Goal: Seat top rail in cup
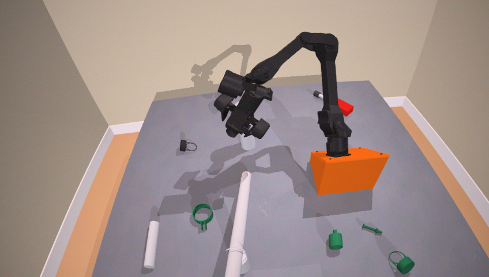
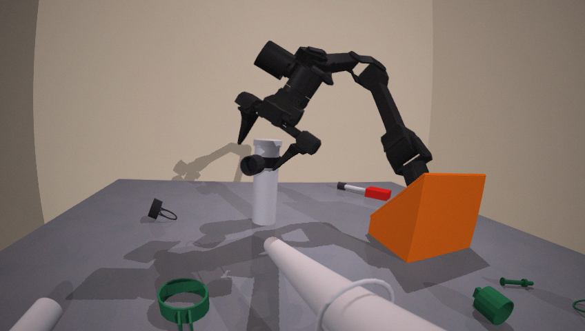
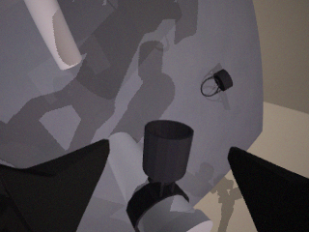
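Now: gripper tip 10 mm past the rail-end cup, 30 mm to the left of it and 20 mm above it. From my gripper tip the other things lie so: short white pipe (340 mm ahead, 300 mm to the left, 160 mm below); then green cup (230 mm behind, 400 mm to the left, 150 mm below); then dark brace band (30 mm behind, 50 mm to the right, 20 mm below).
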